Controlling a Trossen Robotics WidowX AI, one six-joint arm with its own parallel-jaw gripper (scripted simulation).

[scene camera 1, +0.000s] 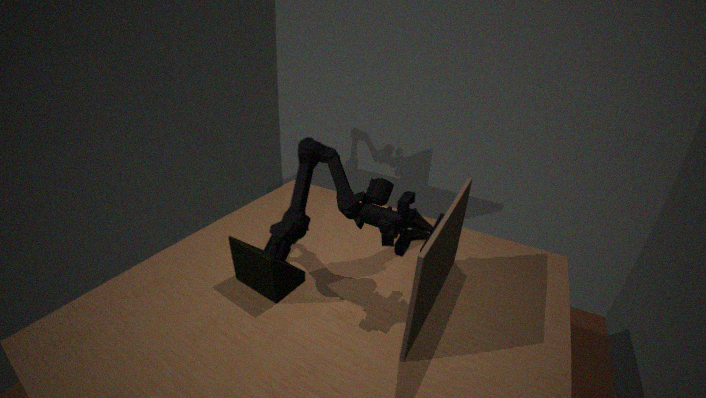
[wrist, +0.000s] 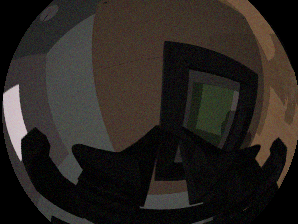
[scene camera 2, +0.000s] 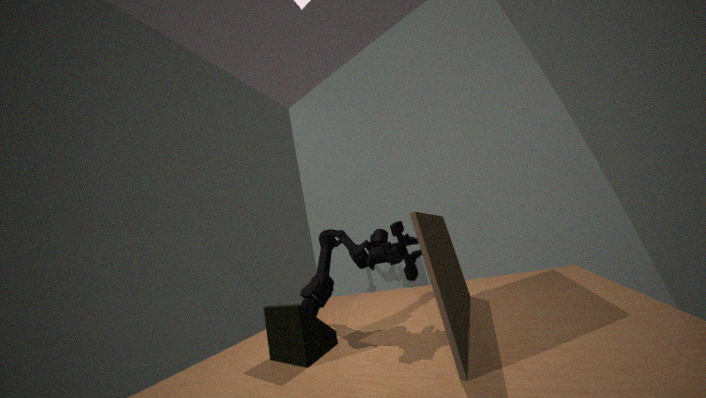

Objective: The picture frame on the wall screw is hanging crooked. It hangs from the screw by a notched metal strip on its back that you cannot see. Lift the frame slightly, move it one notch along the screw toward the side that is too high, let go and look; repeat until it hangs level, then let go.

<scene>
My gripper (scene camera 1: 434, 234) carries a picture frame (wrist: 209, 93). Also in view: a wall panel (scene camera 2: 450, 289).
My gripper also shows in the wrist view (wrist: 169, 130) and in scene camera 2 (scene camera 2: 430, 244). The wall panel also shows in scene camera 1 (scene camera 1: 435, 260) and in the wrist view (wrist: 127, 50). Scene camera 2 does not show the picture frame, which is hidden by the wall panel.
</scene>
